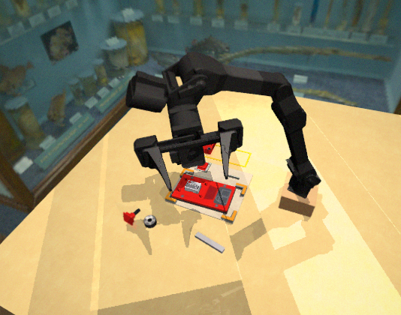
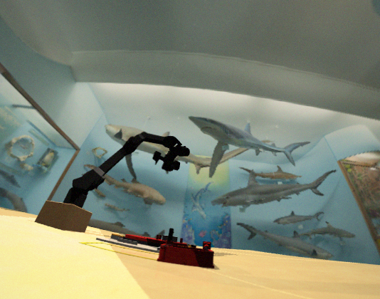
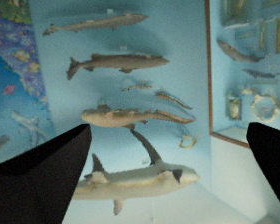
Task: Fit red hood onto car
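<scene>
The red hood is 34 cm ahead of my gripper tip, 48 cm to the right of it and 45 cm below it. Round my gripper tip: grey engine block 23 cm ahead, 26 cm to the right, 43 cm below; then grey wheel 28 cm ahead, 8 cm to the right, 45 cm below.
</scene>
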